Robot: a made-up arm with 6 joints.
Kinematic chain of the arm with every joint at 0, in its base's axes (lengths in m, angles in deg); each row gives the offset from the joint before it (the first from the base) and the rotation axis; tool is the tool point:
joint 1: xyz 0 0 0.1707 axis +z
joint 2: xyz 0 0.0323 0 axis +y
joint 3: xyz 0 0 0.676 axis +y
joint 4: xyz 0 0 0.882 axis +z
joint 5: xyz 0 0 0 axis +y
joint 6: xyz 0 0 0.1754 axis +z
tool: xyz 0 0 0
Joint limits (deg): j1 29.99..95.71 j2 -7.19..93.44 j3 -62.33..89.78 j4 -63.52..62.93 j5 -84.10..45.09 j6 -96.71..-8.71
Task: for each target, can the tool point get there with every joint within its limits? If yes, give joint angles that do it. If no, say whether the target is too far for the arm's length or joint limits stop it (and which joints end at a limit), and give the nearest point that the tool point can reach.
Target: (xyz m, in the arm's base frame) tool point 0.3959 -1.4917 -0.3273
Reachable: no: joint limits stop it (at a limit: joint 1, joint 2, joint 3, joint 5) | nearest point 0.0959 -0.9832 0.9953 | short by 1.448 m
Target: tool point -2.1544 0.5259 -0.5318
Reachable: no: too far | nearest point -0.2723 0.8286 -0.6403 | short by 1.909 m
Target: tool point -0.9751 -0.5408 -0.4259
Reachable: no: joint limits stop it (at a limit: joint 1, joint 2, joint 3, joint 5) | nearest point -0.1680 0.5126 -0.8690 | short by 1.399 m
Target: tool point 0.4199 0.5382 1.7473
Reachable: yes | joints 46.87 14.95 12.13 44.52 13.72 -83.23
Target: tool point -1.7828 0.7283 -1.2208
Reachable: no: too far | nearest point -0.2638 0.8081 -0.7943 | short by 1.580 m
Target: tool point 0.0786 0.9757 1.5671
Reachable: yes | joints 83.76 22.27 19.75 -11.98 6.89 -71.04
